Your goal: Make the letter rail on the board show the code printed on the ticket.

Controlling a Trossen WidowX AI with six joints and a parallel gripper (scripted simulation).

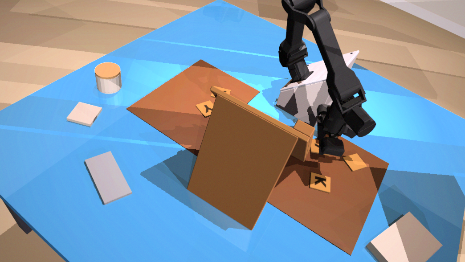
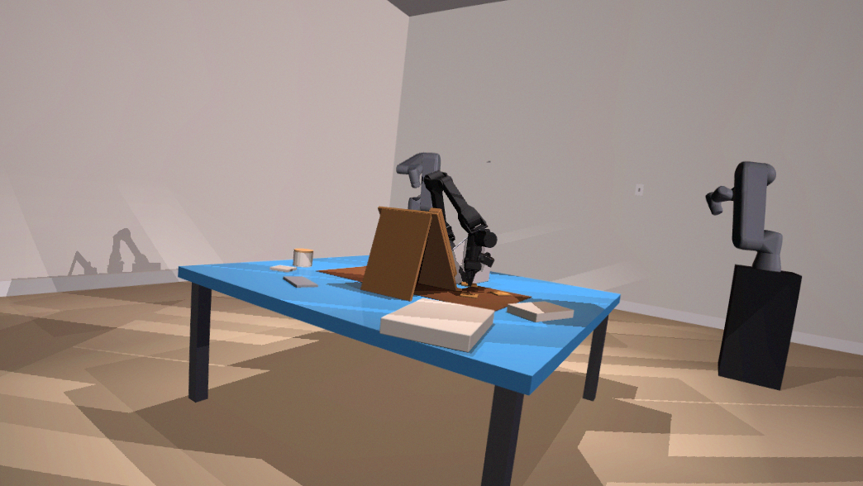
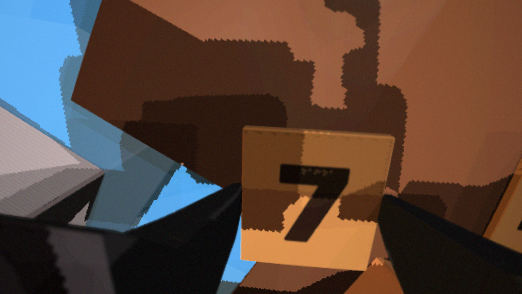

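The white ticket lies 14 cm ahead of my gripper tip, 17 cm to the right of it and 7 cm above it. The rest, counted from my gripper tip: grey card (50 cm ahead, 37 cm to the right, 2 cm below); brown mat (5 cm ahead, 16 cm to the right, 2 cm below); pale block (13 cm ahead, 34 cm to the left, 1 cm below).
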